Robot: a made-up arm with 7 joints.
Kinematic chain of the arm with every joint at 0, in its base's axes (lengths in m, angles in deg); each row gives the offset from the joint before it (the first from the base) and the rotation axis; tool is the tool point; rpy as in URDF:
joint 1: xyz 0 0 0.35 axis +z
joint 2: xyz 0 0 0 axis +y
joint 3: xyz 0 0 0.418 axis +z
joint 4: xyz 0.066 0 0 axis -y
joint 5: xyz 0.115 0 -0.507 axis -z
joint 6: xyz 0 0 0 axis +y
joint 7: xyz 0.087 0 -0.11 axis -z
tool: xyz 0 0 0 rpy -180 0 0
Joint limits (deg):
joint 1: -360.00..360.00
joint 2: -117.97..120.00
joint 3: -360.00..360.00
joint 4: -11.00..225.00
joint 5: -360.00..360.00
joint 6: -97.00..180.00
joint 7: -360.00..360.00
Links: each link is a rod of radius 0.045 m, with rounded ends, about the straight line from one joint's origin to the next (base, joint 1, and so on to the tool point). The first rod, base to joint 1, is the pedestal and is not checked.
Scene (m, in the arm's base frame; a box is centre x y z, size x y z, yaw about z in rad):
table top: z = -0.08
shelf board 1: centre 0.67 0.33 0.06 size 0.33 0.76 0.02 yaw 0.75
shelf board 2: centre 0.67 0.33 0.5 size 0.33 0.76 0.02 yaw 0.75
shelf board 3: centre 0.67 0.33 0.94 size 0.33 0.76 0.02 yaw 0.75
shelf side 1: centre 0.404 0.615 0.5 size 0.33 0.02 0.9 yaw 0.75
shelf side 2: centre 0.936 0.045 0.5 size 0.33 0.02 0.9 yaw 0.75
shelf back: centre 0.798 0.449 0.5 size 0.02 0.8 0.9 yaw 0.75
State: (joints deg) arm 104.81 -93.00 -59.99 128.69 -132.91 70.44 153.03
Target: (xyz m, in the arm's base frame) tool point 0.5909 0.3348 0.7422
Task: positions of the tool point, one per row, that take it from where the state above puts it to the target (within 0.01 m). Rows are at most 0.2 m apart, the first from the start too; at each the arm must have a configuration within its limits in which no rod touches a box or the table.
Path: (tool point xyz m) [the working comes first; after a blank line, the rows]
Joints at the target: 139.58 -74.94 -59.72 68.46 -128.32 63.59 153.03
Straight joint move there: touches shelf side 2.

1: 0.6813 -0.7340 0.4901
2: 0.6978 -0.6472 0.5016
3: 0.6931 -0.5535 0.5145
4: 0.6666 -0.4578 0.5296
5: 0.6190 -0.3653 0.5461
6: 0.6867 -0.1958 0.5978
7: 0.7060 -0.0132 0.6473
8: 0.6740 0.1685 0.6952
9: 0.5910 0.3348 0.7422

